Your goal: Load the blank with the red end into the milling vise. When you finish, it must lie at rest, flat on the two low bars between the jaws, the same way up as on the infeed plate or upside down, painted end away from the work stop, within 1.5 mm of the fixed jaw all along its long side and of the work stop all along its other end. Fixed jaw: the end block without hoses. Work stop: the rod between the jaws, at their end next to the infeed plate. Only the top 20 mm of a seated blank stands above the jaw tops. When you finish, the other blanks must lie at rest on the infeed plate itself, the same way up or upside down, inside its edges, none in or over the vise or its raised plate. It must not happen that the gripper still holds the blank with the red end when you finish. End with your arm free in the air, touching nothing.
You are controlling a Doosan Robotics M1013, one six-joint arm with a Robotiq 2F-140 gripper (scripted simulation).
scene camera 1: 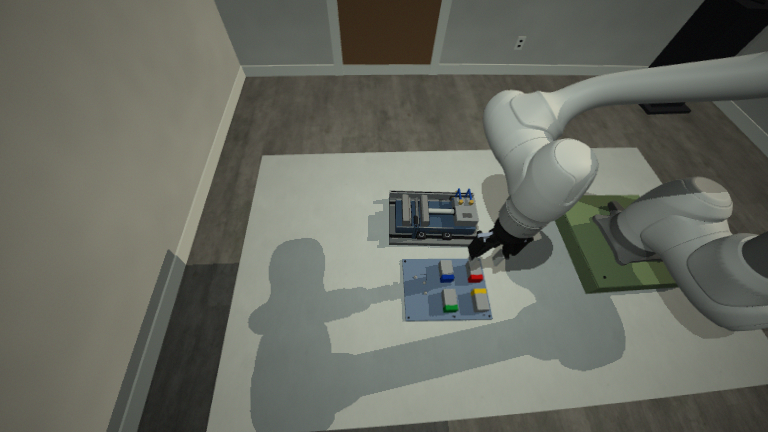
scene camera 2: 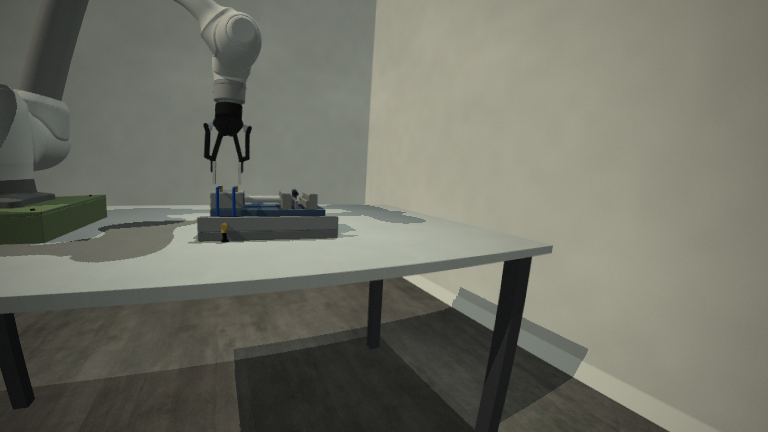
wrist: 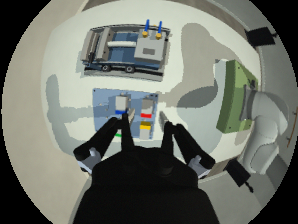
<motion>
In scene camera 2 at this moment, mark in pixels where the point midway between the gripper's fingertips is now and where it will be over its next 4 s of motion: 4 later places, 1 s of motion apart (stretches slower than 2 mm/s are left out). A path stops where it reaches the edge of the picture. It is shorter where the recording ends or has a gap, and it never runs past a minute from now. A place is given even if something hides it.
The gripper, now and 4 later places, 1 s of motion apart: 227, 184; 227, 206; 227, 210; 227, 208; 227, 207
</motion>
